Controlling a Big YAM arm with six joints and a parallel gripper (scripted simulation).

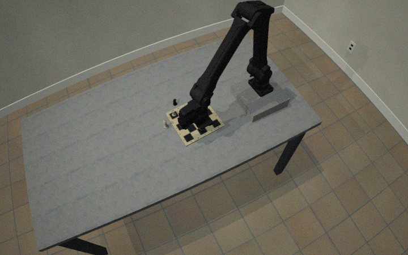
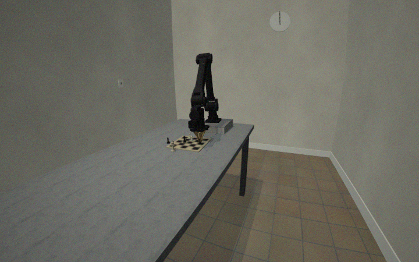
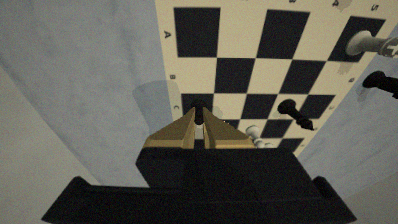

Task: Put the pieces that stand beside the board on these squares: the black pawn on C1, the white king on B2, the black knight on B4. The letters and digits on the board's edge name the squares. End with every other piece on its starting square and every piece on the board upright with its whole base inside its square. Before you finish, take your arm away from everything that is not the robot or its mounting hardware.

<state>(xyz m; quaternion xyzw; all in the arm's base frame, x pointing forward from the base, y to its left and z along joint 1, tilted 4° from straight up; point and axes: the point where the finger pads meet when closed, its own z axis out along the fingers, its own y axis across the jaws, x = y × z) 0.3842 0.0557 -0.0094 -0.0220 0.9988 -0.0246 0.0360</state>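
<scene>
The black pawn is right at my hand. Also, from my hand: chessboard: 70 mm to the right, 20 mm below; white king: 140 mm ahead, 110 mm to the right; black chess piece: 110 mm to the right.
</scene>
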